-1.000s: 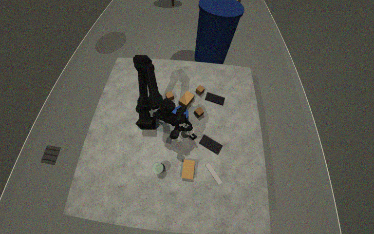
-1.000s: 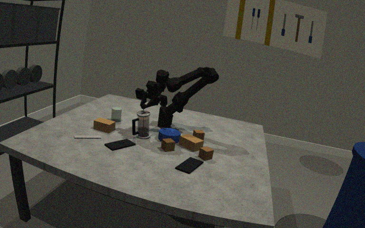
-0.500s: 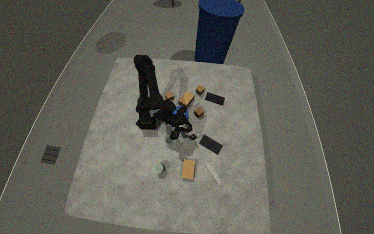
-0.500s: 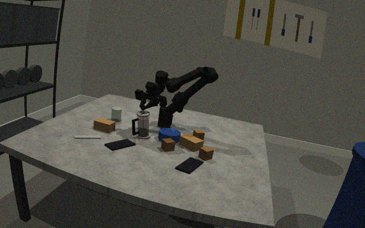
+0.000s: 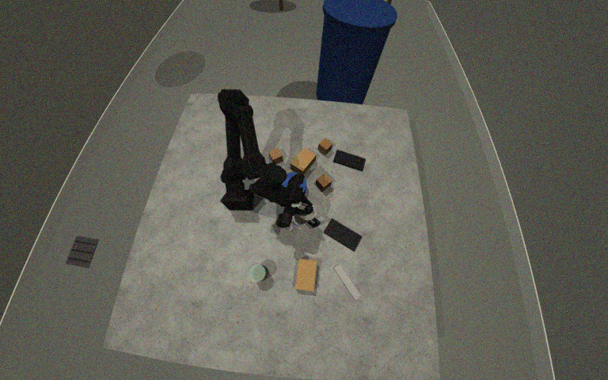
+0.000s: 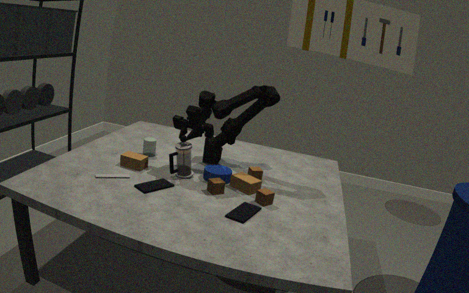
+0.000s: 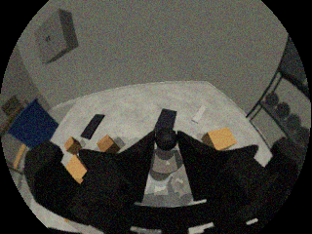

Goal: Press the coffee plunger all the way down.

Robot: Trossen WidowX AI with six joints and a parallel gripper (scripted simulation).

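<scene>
My gripper tip is now 90 mm above the coffee press and 10 mm past it. Also, from my gripper tip: blue disc 150 mm to the left, 150 mm below, 70 mm behind; then pale cup 210 mm to the right, 200 mm behind, 130 mm below; then white strip 250 mm to the right, 170 mm below, 150 mm ahead.
</scene>
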